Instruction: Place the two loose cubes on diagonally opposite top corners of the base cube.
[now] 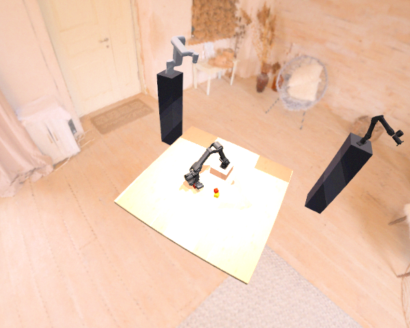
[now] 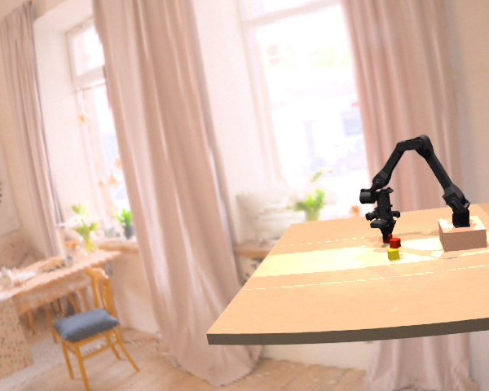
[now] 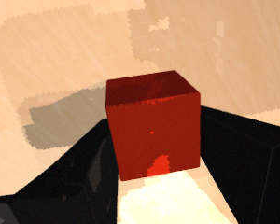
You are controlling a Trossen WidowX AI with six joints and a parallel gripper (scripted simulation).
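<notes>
The yellow cube is 21 cm to the left of my gripper tip and 2 cm behind it.
</notes>
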